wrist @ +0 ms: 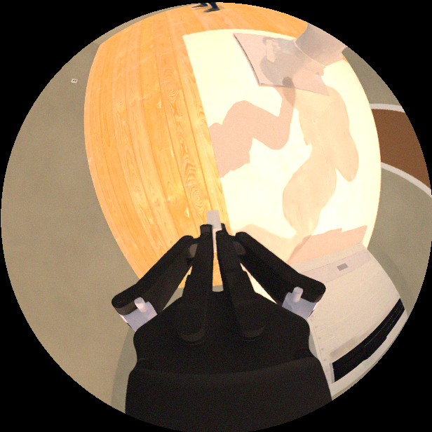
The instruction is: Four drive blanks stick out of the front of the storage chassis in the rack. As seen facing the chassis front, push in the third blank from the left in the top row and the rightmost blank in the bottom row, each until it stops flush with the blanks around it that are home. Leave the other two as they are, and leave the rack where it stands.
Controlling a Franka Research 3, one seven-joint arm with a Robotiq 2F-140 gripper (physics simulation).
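My gripper is shut, with its black fingers together and a small light-grey piece at their tips. It is over the boundary between the wooden surface and the pale surface. A pale grey-beige housing, which looks like the rack with the storage chassis, stands at the lower right, to the right of the gripper. A long dark band shows along its far lower-right side. The gripper is apart from it in the view. The drive blanks cannot be made out, so their rows and how far they stick out cannot be told.
A wooden surface runs down the left of a bright pale surface with the arm's shadows on it. The light robot base stands on a grey plate at the upper right. A brown area with a white border shows at the right edge.
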